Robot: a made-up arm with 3 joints. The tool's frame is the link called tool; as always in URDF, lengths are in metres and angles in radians. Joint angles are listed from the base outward. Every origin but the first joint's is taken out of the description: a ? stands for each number. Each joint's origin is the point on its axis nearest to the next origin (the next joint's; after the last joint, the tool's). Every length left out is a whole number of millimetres.
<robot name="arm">
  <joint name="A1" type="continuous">
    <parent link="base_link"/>
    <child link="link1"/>
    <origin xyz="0 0 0.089"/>
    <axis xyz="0 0 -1"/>
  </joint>
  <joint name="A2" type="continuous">
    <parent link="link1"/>
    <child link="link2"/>
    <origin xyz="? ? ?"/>
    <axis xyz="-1 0 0"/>
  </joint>
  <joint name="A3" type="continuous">
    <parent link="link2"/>
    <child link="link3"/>
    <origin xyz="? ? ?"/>
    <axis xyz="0 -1 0"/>
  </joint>
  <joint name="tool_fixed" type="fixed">
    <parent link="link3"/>
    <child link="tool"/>
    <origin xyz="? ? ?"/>
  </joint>
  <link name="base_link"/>
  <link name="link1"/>
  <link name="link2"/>
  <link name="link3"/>
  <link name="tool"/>
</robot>
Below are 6 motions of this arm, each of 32 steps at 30 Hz.
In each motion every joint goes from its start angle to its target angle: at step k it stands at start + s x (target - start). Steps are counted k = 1, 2, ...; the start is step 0. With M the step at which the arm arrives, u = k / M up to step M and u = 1 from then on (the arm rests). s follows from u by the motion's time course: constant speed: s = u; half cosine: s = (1 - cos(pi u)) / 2; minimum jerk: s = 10 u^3 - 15 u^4 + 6 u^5.
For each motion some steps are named. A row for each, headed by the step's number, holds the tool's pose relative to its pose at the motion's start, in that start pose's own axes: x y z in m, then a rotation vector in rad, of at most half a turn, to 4 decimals.
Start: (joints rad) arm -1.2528 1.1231 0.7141
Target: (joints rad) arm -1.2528 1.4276 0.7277
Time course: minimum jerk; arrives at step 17
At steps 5, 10, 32:
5: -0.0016 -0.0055 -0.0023 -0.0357 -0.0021 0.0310
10: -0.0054 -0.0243 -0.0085 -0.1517 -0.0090 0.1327
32: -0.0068 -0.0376 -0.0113 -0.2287 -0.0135 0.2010

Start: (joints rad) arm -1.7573 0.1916 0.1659
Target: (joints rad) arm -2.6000 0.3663 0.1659
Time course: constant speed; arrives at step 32
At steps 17, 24, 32:
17: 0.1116 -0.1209 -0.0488 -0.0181 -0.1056 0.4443
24: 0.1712 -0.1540 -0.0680 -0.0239 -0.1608 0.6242
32: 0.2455 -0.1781 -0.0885 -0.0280 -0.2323 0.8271

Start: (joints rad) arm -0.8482 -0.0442 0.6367
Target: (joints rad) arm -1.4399 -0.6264 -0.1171
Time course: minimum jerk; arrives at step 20
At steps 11, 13, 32:
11: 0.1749 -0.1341 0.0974 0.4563 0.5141 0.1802
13: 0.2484 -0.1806 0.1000 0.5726 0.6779 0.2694
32: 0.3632 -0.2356 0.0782 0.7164 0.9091 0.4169

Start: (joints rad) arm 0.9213 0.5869 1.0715
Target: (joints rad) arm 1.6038 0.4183 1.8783
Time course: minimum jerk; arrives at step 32
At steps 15, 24, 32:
15: -0.0325 0.0656 -0.0270 -0.2207 -0.1967 -0.1513
24: -0.0377 0.0962 -0.0638 -0.5106 -0.4051 -0.2190
32: -0.0361 0.0961 -0.0711 -0.5829 -0.4517 -0.2195

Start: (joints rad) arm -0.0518 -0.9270 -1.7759
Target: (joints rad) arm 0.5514 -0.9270 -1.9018
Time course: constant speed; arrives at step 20
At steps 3, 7, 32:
3: -0.0010 -0.0101 -0.0448 0.0531 -0.0535 0.0116
7: 0.0024 -0.0203 -0.1052 0.1234 -0.1249 0.0285
32: 0.0494 -0.0275 -0.2976 0.3476 -0.3579 0.0955

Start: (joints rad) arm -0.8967 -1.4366 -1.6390
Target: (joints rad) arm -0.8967 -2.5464 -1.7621
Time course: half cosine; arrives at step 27
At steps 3, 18, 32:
3: -0.0009 -0.0137 0.0013 -0.0023 0.0037 0.0334
18: 0.1064 -0.3088 0.0399 -0.0950 0.0869 0.8272
32: 0.1912 -0.3769 0.0563 -0.1437 0.1102 1.1011

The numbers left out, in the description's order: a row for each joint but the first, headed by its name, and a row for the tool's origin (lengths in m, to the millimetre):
A2: 0.031 -0.263 0
A3: 0 0.046 0.051
tool: -0.367 0 0.1

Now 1 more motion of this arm.
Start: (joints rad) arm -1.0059 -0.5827 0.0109
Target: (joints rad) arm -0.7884 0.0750 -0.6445
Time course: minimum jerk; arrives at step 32
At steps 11, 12, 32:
11: 0.0039 0.0424 0.0353 -0.1454 0.1236 -0.0522
12: 0.0061 0.0534 0.0420 -0.1764 0.1515 -0.0671
32: 0.0992 0.2454 0.0754 -0.5637 0.5734 -0.4136

